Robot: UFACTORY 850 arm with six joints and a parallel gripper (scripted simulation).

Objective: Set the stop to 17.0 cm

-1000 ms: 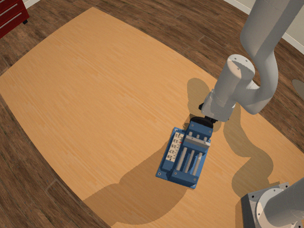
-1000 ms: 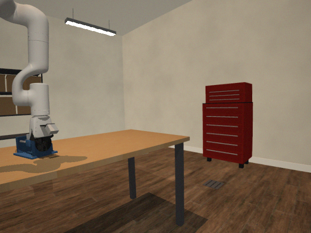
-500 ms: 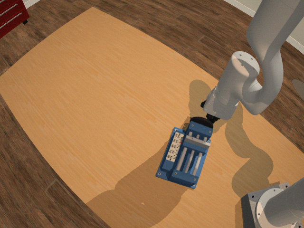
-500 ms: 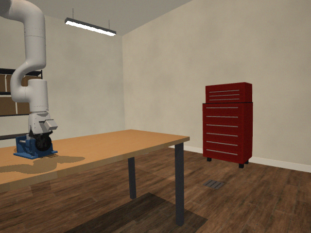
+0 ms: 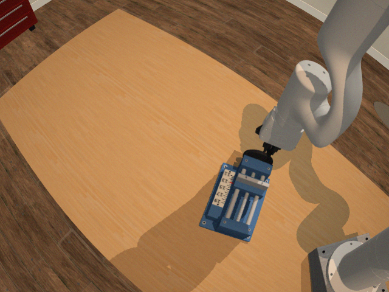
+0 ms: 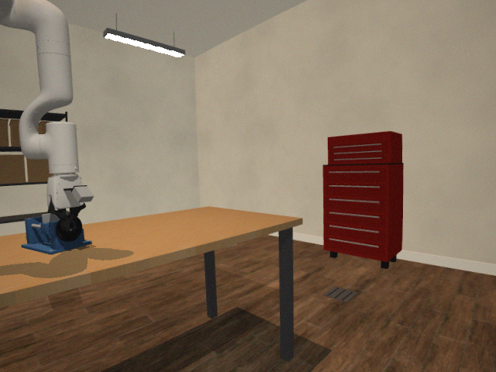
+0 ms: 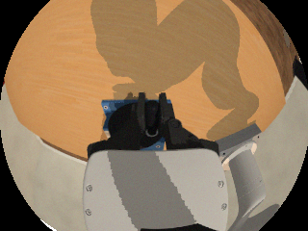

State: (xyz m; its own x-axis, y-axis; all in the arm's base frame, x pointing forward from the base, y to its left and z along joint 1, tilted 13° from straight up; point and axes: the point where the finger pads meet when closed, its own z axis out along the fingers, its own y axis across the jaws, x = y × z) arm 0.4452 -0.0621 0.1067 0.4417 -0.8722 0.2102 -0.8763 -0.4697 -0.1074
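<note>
Right now the black handwheel is 20 mm to the left of my hand, 10 mm below it and 10 mm behind it. Also, from my hand: grey stop bar: 130 mm to the left, 20 mm behind, 10 mm below.
</note>
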